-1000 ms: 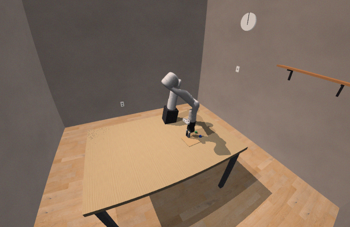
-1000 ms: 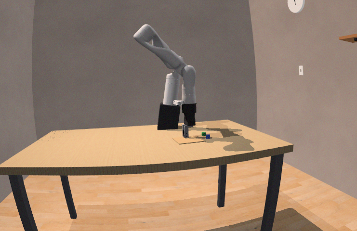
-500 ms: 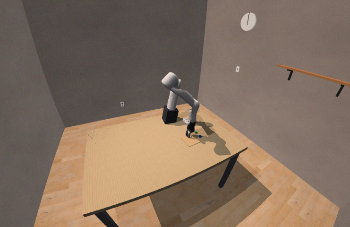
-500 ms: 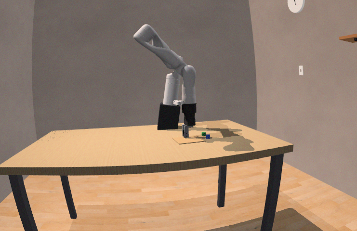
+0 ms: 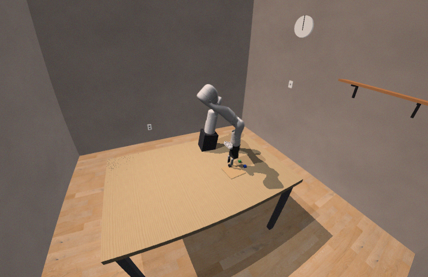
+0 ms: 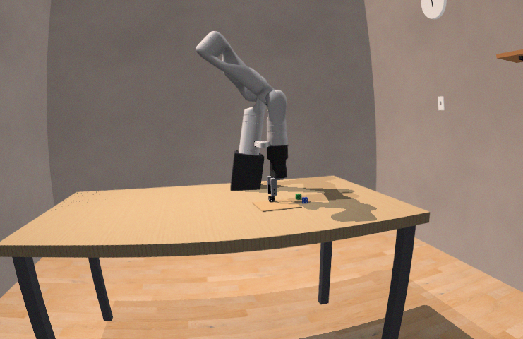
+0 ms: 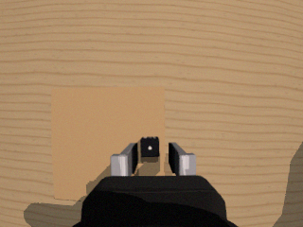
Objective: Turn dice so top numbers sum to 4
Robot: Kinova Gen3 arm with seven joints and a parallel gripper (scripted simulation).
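Now: the black die 30 mm below my hand. The rest, counted from my hand: tan mat 60 mm ahead, 40 mm below, 10 mm to the right; then blue die 100 mm to the left, 70 mm ahead, 40 mm below; then green die 110 mm to the left, 40 mm below.
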